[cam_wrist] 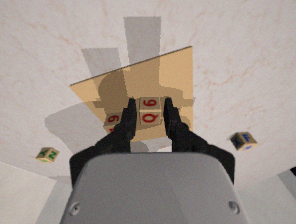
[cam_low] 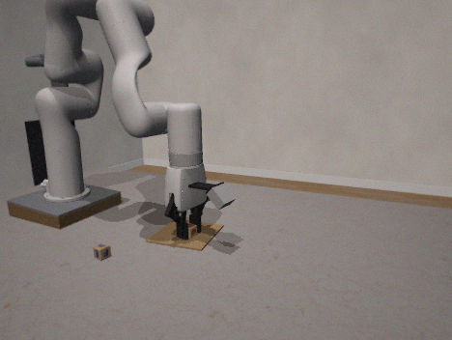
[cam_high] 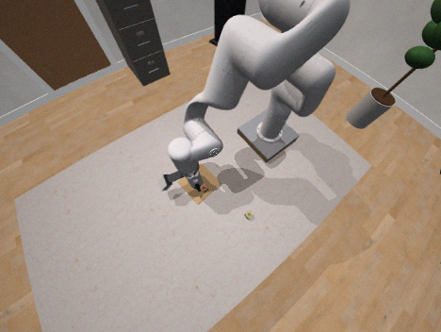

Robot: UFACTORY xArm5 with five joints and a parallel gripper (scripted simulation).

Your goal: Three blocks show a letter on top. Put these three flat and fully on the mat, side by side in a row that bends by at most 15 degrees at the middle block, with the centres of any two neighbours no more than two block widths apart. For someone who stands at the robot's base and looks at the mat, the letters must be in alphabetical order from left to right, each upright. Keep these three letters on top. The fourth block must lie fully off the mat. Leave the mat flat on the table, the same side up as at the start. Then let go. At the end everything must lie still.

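Now: hand 2 cm above the tan mat, 1 cm to the right of it and 1 cm past it. The rest, counted from my hand: blue-lettered block 14 cm to the right, 14 cm behind, 1 cm below.
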